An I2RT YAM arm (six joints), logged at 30 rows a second.
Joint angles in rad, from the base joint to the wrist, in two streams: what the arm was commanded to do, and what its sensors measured. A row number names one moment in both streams.
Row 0, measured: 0.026, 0.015, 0.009, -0.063, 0.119, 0.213
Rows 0 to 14, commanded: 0.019, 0.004, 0.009, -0.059, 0.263, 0.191; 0.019, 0.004, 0.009, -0.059, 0.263, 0.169; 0.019, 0.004, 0.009, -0.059, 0.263, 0.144; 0.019, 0.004, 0.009, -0.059, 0.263, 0.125; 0.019, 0.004, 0.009, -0.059, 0.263, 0.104; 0.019, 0.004, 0.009, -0.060, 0.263, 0.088; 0.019, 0.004, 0.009, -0.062, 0.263, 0.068; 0.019, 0.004, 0.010, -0.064, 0.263, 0.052; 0.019, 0.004, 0.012, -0.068, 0.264, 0.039; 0.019, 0.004, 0.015, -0.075, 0.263, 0.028; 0.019, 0.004, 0.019, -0.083, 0.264, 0.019; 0.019, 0.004, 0.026, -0.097, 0.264, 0.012; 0.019, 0.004, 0.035, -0.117, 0.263, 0.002; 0.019, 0.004, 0.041, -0.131, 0.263, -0.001; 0.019, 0.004, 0.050, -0.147, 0.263, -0.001
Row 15, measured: 0.026, 0.015, 0.023, -0.099, 0.236, 0.051
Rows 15 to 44, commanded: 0.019, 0.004, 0.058, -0.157, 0.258, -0.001; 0.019, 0.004, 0.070, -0.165, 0.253, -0.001; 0.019, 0.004, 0.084, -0.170, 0.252, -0.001; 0.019, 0.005, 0.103, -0.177, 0.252, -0.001; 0.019, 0.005, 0.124, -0.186, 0.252, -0.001; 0.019, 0.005, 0.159, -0.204, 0.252, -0.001; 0.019, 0.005, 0.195, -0.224, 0.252, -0.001; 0.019, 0.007, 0.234, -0.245, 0.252, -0.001; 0.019, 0.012, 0.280, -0.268, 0.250, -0.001; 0.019, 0.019, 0.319, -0.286, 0.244, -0.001; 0.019, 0.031, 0.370, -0.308, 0.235, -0.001; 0.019, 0.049, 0.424, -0.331, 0.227, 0.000; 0.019, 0.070, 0.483, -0.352, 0.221, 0.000; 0.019, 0.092, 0.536, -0.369, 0.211, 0.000; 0.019, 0.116, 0.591, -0.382, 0.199, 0.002; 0.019, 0.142, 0.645, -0.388, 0.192, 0.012; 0.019, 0.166, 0.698, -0.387, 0.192, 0.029; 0.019, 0.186, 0.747, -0.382, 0.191, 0.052; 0.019, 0.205, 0.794, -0.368, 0.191, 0.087; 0.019, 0.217, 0.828, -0.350, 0.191, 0.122; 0.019, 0.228, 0.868, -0.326, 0.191, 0.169; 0.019, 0.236, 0.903, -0.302, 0.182, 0.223; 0.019, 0.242, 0.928, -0.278, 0.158, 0.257; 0.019, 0.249, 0.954, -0.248, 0.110, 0.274; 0.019, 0.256, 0.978, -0.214, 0.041, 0.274; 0.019, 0.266, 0.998, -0.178, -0.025, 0.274; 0.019, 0.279, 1.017, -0.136, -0.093, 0.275; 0.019, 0.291, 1.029, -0.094, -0.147, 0.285; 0.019, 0.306, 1.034, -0.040, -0.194, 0.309; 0.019, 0.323, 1.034, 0.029, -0.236, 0.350
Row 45, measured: 0.026, 0.267, 1.010, -0.057, -0.016, 0.240
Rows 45 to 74, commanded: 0.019, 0.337, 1.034, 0.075, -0.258, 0.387; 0.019, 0.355, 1.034, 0.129, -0.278, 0.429; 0.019, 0.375, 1.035, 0.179, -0.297, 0.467; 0.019, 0.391, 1.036, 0.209, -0.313, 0.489; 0.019, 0.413, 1.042, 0.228, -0.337, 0.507; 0.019, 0.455, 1.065, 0.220, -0.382, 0.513; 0.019, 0.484, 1.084, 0.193, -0.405, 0.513; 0.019, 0.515, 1.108, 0.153, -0.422, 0.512; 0.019, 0.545, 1.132, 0.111, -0.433, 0.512; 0.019, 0.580, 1.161, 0.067, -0.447, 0.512; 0.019, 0.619, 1.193, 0.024, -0.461, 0.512; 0.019, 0.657, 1.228, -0.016, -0.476, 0.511; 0.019, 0.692, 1.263, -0.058, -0.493, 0.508; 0.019, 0.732, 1.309, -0.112, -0.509, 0.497; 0.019, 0.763, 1.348, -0.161, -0.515, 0.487; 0.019, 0.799, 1.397, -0.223, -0.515, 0.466; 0.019, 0.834, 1.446, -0.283, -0.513, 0.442; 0.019, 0.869, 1.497, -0.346, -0.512, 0.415; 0.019, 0.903, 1.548, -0.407, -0.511, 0.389; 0.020, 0.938, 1.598, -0.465, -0.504, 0.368; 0.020, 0.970, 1.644, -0.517, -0.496, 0.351; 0.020, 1.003, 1.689, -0.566, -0.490, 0.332; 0.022, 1.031, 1.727, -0.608, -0.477, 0.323; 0.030, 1.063, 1.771, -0.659, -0.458, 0.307; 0.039, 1.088, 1.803, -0.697, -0.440, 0.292; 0.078, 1.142, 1.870, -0.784, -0.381, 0.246; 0.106, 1.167, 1.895, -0.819, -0.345, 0.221; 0.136, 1.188, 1.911, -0.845, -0.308, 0.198; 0.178, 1.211, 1.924, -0.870, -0.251, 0.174; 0.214, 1.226, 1.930, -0.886, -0.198, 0.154
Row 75, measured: 0.114, 1.160, 1.879, -0.844, -0.377, 0.281
